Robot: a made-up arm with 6 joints.
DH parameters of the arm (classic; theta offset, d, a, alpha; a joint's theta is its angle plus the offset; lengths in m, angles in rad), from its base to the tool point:
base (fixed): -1.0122 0 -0.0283 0
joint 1: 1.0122 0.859 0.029 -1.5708
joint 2: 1.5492 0 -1.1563 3.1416
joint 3: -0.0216 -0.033 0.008 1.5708
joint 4: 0 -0.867 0.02 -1.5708
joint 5: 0 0.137 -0.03 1.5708
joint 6: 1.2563 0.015 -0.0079 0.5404
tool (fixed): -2.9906 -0.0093 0 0
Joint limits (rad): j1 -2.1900..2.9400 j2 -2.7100..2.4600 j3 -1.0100..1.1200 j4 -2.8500..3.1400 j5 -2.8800..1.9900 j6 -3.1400..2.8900
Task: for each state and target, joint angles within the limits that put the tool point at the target. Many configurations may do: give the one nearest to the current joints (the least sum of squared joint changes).
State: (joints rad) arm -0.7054 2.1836 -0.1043 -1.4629 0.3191 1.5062
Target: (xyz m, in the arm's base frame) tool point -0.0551 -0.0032 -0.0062
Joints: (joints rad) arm -0.6214 2.3820 -0.5789 -0.9347 0.2626 1.4975
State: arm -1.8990 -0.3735 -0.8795 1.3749 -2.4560 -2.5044
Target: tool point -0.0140 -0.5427 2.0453
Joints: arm -1.5430 -0.2940 -0.3473 1.4942 -2.4350 -2.5059
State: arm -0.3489 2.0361 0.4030 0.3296 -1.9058 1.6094
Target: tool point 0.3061 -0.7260 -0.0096
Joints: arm -1.0447 1.6436 -0.3579 0.2123 -1.9318 1.6155
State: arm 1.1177 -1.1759 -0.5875 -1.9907 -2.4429 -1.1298
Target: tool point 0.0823 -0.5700 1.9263
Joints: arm 1.9276 -1.2805 -0.1438 -1.8703 -2.4031 -1.1253
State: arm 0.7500 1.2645 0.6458 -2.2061 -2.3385 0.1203
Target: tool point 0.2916 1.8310 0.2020
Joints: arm 1.3227 1.6125 0.9260 -2.2592 -2.3294 0.1121
